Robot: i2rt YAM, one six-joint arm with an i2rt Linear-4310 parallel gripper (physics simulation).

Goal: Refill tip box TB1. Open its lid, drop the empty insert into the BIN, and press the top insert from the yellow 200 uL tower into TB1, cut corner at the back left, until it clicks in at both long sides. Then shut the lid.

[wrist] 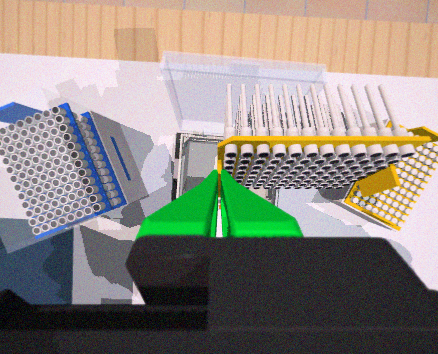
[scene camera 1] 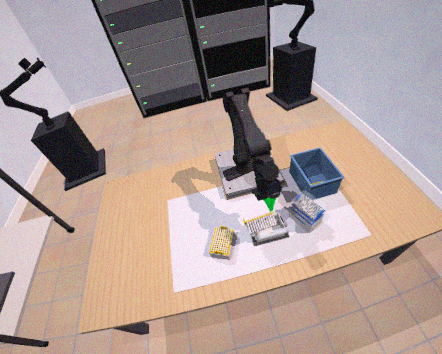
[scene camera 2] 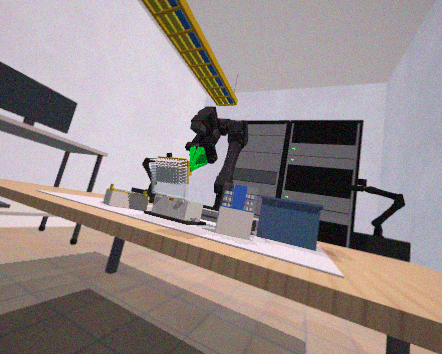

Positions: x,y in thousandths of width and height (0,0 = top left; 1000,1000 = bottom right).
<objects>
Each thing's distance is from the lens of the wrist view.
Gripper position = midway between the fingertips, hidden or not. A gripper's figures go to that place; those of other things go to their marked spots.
my gripper (wrist: 501,501): 13 cm
clear lid (wrist: 449,236): 18 cm
blue bin (wrist: 102,764): 35 cm
The marked spots on the clear lid and the blue bin are 30 cm apart.
</objects>
